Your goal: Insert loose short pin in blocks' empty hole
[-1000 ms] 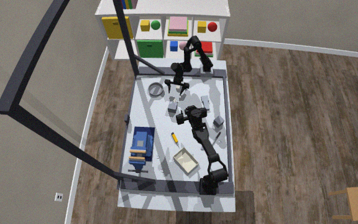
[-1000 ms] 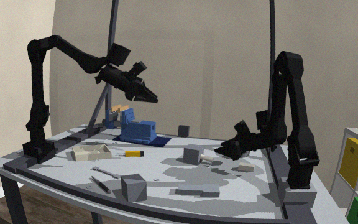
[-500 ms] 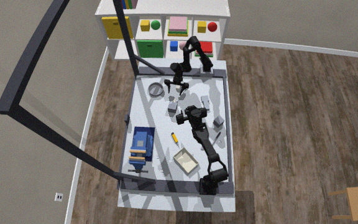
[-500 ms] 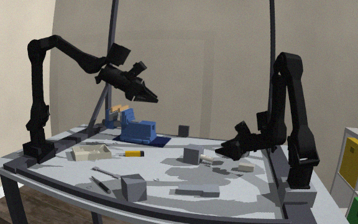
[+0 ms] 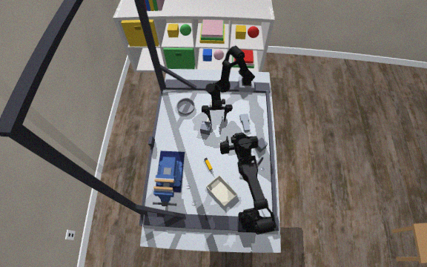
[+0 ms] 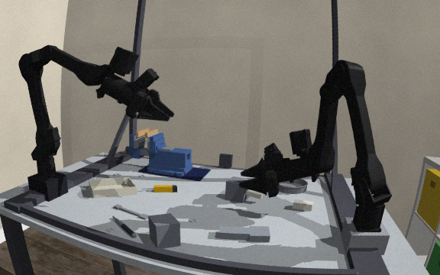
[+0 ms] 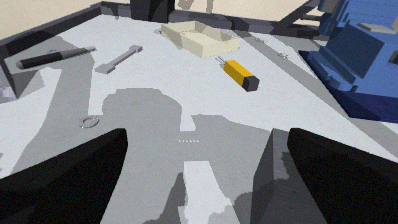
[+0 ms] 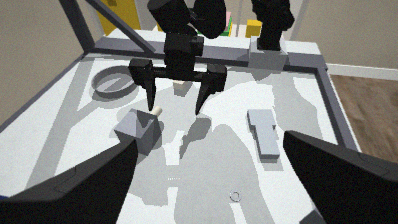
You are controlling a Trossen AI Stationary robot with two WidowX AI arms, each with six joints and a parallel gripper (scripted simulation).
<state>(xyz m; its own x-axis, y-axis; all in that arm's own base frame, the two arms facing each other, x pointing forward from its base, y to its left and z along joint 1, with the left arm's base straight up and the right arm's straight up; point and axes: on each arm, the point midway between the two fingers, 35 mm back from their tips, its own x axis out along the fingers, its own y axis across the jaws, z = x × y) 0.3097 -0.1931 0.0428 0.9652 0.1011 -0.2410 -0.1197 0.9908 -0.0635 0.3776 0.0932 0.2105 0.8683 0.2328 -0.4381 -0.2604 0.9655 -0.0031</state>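
Now: left hand 16 cm to the right of the short cream pin, 9 cm above it and 4 cm past it. Round my left hand: wrench (30 cm to the right, 16 cm ahead, 9 cm below); then grey round dish (21 cm behind, 12 cm to the left, 8 cm below); then yellow screwdriver (29 cm to the right, 9 cm below, 4 cm behind).
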